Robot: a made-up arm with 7 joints. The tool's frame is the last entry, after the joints. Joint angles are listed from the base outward. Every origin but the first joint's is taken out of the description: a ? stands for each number. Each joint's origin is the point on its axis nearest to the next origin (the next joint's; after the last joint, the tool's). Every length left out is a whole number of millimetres.
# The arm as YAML. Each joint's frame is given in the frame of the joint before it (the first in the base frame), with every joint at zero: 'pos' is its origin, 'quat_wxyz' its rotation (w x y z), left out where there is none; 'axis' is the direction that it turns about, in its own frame. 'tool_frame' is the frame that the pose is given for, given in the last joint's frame.
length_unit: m
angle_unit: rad
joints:
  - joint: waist
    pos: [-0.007, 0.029, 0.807]
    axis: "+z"
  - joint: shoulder
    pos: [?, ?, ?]
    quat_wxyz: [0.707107, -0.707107, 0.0, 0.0]
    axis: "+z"
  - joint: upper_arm
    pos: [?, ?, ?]
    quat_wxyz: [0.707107, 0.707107, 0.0, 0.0]
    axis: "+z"
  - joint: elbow
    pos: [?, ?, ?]
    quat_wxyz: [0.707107, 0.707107, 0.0, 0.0]
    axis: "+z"
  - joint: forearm
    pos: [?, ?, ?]
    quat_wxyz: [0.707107, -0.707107, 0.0, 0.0]
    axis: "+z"
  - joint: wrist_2
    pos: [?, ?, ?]
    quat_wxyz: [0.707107, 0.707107, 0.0, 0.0]
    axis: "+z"
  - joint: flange
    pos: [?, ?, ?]
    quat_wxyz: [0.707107, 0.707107, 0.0, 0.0]
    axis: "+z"
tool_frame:
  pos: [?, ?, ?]
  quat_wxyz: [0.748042, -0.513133, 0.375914, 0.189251]
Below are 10 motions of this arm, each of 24 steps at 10 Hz.
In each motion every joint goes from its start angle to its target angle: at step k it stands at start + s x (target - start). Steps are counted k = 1, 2, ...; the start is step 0. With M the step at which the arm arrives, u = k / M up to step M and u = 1 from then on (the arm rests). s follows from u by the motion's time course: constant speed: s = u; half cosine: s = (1 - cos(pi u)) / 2; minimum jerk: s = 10 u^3 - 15 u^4 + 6 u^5.
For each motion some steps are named. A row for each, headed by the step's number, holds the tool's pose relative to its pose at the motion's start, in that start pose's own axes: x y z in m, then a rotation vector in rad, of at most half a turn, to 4 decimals.
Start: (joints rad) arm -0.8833 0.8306 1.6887 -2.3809 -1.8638 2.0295 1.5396
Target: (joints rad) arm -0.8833 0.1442 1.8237 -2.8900 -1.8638 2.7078 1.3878
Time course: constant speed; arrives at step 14
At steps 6, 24:
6: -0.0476 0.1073 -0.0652 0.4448 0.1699 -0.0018
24: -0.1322 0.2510 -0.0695 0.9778 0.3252 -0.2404

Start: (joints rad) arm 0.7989 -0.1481 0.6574 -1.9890 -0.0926 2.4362 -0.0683
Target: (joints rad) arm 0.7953 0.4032 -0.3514 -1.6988 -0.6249 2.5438 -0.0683
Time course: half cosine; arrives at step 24
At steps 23, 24:
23: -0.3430 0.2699 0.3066 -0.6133 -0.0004 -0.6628
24: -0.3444 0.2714 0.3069 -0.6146 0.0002 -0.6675

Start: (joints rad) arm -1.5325 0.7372 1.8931 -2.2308 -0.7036 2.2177 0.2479
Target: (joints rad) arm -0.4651 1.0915 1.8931 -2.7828 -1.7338 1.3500 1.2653
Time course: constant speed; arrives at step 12
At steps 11, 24:
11: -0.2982 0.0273 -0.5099 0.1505 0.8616 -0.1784
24: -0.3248 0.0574 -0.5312 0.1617 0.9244 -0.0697

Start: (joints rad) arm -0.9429 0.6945 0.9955 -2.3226 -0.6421 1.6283 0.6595
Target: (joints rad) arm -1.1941 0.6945 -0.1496 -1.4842 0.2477 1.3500 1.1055
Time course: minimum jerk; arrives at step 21
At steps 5, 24:
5: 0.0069 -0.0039 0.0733 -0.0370 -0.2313 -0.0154
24: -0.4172 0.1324 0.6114 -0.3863 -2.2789 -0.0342

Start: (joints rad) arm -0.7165 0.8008 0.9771 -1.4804 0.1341 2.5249 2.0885
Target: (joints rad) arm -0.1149 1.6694 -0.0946 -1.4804 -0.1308 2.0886 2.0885
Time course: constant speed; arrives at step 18
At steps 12, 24:
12: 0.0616 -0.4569 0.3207 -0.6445 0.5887 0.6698
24: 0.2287 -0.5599 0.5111 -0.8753 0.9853 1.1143

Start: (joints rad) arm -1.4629 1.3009 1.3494 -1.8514 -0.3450 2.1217 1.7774
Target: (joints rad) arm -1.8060 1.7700 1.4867 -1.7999 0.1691 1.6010 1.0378
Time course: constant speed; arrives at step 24
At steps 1, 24:
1: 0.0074 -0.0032 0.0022 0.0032 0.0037 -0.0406
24: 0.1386 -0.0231 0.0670 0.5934 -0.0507 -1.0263

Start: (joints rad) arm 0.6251 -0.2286 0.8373 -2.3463 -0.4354 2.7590 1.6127
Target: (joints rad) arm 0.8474 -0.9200 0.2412 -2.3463 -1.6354 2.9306 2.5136
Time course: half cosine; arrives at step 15
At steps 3, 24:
3: 0.0154 0.0106 -0.0039 0.0158 0.0150 0.1152
24: 0.1517 0.1297 0.0481 0.2458 -0.0649 1.0477

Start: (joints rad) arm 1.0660 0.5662 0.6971 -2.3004 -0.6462 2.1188 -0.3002
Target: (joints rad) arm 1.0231 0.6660 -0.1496 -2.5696 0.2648 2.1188 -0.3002
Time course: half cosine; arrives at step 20
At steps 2, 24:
2: -0.0121 0.0013 0.0069 0.0018 -0.0402 0.0113
24: -0.5259 0.0354 -0.0283 -0.1712 -1.6312 0.5511

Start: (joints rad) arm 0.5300 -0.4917 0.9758 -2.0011 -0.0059 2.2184 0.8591
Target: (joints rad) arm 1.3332 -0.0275 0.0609 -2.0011 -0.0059 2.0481 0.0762
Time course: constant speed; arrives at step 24
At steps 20, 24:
20: -0.0861 -0.1082 0.1305 0.4963 0.0241 -0.4697
24: -0.1318 -0.1305 0.1430 0.5980 0.0541 -0.5800

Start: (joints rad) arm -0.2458 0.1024 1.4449 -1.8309 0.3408 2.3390 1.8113
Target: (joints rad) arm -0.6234 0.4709 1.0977 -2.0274 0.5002 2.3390 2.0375
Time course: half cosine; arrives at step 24
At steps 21, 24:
21: 0.3345 -0.3101 0.1813 -0.8407 -0.7535 0.0671
24: 0.3446 -0.3185 0.1953 -0.8736 -0.7838 0.0653

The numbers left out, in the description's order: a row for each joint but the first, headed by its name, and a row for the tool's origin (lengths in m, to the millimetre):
shoulder: -0.016 0.0 0.0
upper_arm: 0.022 -0.195 0.0
elbow: 0.127 0.012 0.0
forearm: -0.059 0.301 0.0
wrist_2: -0.017 -0.007 0.0
flange: 0.162 -0.007 0.0
tool: -0.024 0.015 0.0

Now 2 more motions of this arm.
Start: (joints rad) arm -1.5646 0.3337 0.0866 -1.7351 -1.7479 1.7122 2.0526
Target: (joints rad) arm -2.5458 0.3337 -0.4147 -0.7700 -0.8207 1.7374 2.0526
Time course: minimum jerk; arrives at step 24
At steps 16, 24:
16: -0.2189 -0.3806 0.5830 -1.4702 0.1900 -0.1962
24: -0.1713 -0.3694 0.7587 -1.7606 0.1843 -0.0269

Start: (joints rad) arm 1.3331 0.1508 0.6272 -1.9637 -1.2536 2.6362 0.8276
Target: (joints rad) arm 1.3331 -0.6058 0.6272 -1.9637 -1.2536 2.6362 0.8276
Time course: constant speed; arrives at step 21
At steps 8, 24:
8: 0.0982 0.0397 0.0286 -0.1279 0.2248 0.1272
24: 0.2486 0.1328 0.0152 -0.3357 0.5902 0.3339

